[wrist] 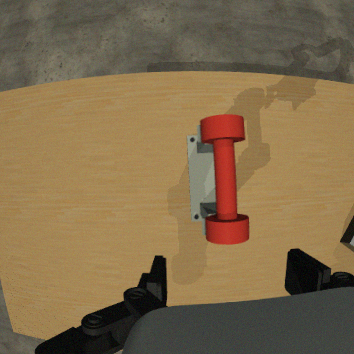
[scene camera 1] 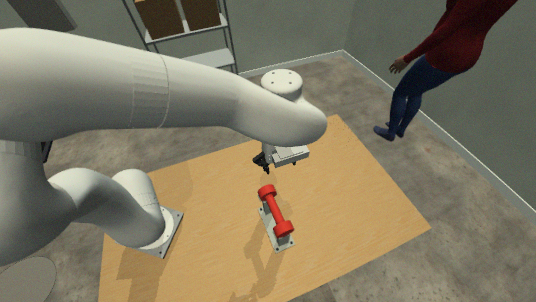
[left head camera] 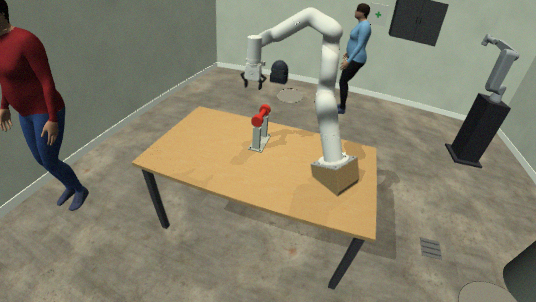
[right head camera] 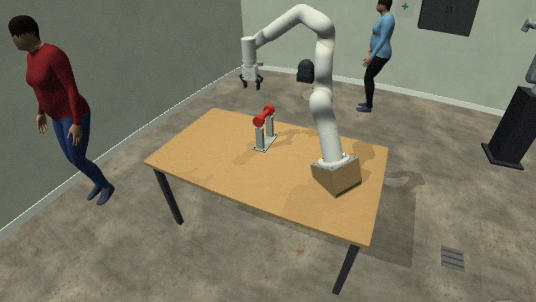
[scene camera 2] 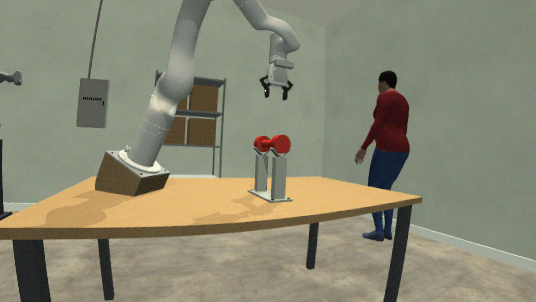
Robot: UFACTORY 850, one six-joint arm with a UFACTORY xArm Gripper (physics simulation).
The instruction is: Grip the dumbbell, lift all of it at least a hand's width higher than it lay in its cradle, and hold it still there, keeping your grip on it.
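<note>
A red dumbbell (left head camera: 263,113) (right head camera: 264,115) (scene camera 1: 275,209) (scene camera 2: 267,144) (wrist: 225,180) lies level in its cradle, one end on each of two grey posts. The cradle (left head camera: 257,138) (right head camera: 259,138) (scene camera 2: 279,179) (wrist: 201,177) has a flat base plate that stands on the table. My gripper (left head camera: 252,86) (right head camera: 250,86) (scene camera 2: 276,95) (wrist: 227,273) is open and empty, pointing down, well above the dumbbell and apart from it. In the wrist view the dumbbell's bar runs up and down, ahead of the space between the two black fingers.
The wooden table (left head camera: 200,165) (right head camera: 210,165) (scene camera 2: 150,212) carries the arm's angled base block (left head camera: 334,179) (right head camera: 336,180) (scene camera 2: 131,175). A person in red (left head camera: 30,75) (right head camera: 57,85) (scene camera 2: 392,125) stands beyond the table's end. A person in blue (left head camera: 359,42) (right head camera: 382,37) stands behind the arm.
</note>
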